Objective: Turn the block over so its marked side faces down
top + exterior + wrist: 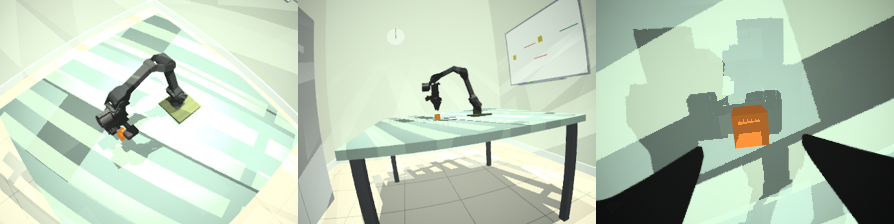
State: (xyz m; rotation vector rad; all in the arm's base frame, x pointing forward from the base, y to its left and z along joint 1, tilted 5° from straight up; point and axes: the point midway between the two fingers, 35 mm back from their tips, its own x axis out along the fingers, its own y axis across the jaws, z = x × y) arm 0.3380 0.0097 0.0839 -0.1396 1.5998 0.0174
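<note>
My gripper tip is now 10 mm past the orange block and 50 mm above it.
</note>
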